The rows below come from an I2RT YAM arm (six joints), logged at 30 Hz.
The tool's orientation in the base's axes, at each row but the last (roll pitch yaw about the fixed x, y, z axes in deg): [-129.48, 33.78, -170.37]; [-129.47, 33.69, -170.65]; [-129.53, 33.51, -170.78]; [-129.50, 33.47, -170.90]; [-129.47, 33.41, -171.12]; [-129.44, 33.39, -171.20]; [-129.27, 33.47, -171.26]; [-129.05, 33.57, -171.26]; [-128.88, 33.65, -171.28]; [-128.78, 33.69, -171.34]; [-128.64, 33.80, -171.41]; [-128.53, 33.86, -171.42]
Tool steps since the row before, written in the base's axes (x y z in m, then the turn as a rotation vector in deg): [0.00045, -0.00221, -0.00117, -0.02, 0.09, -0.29]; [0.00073, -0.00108, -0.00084, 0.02, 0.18, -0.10]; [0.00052, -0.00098, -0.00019, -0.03, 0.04, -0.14]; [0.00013, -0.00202, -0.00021, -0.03, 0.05, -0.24]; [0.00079, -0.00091, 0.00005, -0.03, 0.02, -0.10]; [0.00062, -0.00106, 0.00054, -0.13, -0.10, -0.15]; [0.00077, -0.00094, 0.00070, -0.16, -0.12, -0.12]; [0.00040, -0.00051, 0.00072, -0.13, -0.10, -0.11]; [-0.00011, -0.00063, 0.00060, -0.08, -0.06, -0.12]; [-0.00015, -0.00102, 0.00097, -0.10, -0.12, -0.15]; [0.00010, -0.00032, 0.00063, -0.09, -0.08, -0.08]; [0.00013, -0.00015, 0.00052, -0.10, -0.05, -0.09]
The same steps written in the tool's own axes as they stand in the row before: [0.00059, -0.00065, 0.00238, 0.17, 0.24, 0.08]; [0.00001, 0.00002, 0.00155, 0.01, 0.20, -0.06]; [-0.00019, -0.00039, 0.00104, 0.10, 0.11, 0.03]; [0.00028, -0.00123, 0.00160, 0.15, 0.18, 0.08]; [-0.00056, -0.00041, 0.00099, 0.08, 0.07, 0.02]; [-0.00067, -0.00088, 0.00075, 0.20, -0.01, 0.09]; [-0.00090, -0.00085, 0.00066, 0.21, -0.06, 0.07]; [-0.00066, -0.00069, 0.00017, 0.18, -0.04, 0.07]; [-0.00016, -0.00086, 0.00009, 0.14, 0.01, 0.07]; [-0.00029, -0.00138, 0.00016, 0.18, -0.02, 0.12]; [-0.00039, -0.00059, -0.00005, 0.13, -0.03, 0.06]; [-0.00038, -0.00040, -0.00010, 0.14, -0.01, 0.04]
